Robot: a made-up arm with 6 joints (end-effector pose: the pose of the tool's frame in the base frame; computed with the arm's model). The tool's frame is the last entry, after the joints. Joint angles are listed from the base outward.
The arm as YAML. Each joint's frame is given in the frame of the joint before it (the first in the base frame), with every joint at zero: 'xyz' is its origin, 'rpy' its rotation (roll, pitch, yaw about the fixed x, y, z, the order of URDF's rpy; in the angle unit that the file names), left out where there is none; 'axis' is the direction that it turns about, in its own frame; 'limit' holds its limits. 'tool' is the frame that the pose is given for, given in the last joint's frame.
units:
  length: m
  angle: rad
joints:
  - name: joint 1
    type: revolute
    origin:
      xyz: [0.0, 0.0, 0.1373]
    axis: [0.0, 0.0, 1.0]
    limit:
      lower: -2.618
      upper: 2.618
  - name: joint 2
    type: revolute
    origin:
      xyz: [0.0, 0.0, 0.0]
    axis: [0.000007, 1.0, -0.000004]
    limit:
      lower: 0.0
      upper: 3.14
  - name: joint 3
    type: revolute
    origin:
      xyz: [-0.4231, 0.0, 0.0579]
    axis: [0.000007, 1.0, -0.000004]
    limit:
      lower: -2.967
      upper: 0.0
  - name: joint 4
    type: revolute
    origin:
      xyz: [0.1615, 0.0, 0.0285]
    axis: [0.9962, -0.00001, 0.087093]
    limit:
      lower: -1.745
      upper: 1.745
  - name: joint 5
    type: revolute
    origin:
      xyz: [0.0, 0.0, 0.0]
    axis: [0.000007, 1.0, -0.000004]
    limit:
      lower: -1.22
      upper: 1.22
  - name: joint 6
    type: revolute
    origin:
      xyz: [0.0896, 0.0, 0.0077]
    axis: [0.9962, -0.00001, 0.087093]
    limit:
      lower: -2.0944
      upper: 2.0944
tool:
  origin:
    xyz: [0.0, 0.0, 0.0]
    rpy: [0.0, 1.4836, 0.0]
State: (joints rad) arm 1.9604 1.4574 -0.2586 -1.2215 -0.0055 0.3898
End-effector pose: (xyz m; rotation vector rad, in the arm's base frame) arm -0.0515 0.1246 0.3436 -2.6922 0.4736 0.3491
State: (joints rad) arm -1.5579 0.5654 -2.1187 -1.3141 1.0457 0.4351
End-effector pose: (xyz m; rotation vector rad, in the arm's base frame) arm -0.0796 0.3343 0.6211 1.2832 -0.1836 -2.1357
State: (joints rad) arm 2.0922 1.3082 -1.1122 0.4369 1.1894 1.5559
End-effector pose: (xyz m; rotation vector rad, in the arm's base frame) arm -0.0979 0.0994 0.4786 0.5635 -2.5949 -0.2077
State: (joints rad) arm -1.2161 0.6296 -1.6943 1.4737 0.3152 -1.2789
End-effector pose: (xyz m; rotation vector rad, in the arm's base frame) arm -0.0493 0.2134 0.6653 0.0556 0.5607 -0.9296
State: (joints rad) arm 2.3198 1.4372 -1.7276 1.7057 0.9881 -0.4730
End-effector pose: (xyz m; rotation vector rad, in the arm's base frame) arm -0.1838 0.0883 0.6655 1.4104 -0.4452 -1.7446
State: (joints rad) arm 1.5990 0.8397 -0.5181 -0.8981 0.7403 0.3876
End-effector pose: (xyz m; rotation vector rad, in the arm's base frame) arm 0.0481 -0.0201 0.4147 -1.6544 1.4352 0.0430
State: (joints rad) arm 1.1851 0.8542 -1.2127 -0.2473 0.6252 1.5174
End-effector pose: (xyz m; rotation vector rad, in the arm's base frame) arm 0.0100 -0.0097 0.5630 0.2604 2.0538 1.6149
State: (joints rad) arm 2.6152 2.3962 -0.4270 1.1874 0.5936 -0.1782
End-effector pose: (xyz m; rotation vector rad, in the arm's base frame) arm -0.2596 0.0968 0.1567 1.7853 -1.8869 0.8752
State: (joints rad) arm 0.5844 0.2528 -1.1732 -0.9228 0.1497 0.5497
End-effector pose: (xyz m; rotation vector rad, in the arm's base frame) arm -0.2156 -0.1556 0.5158 -0.1974 0.6340 0.1697
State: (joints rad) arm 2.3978 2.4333 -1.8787 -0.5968 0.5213 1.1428
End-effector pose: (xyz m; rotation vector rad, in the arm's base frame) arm -0.3981 0.4005 0.2395 -2.0093 1.7835 0.8915
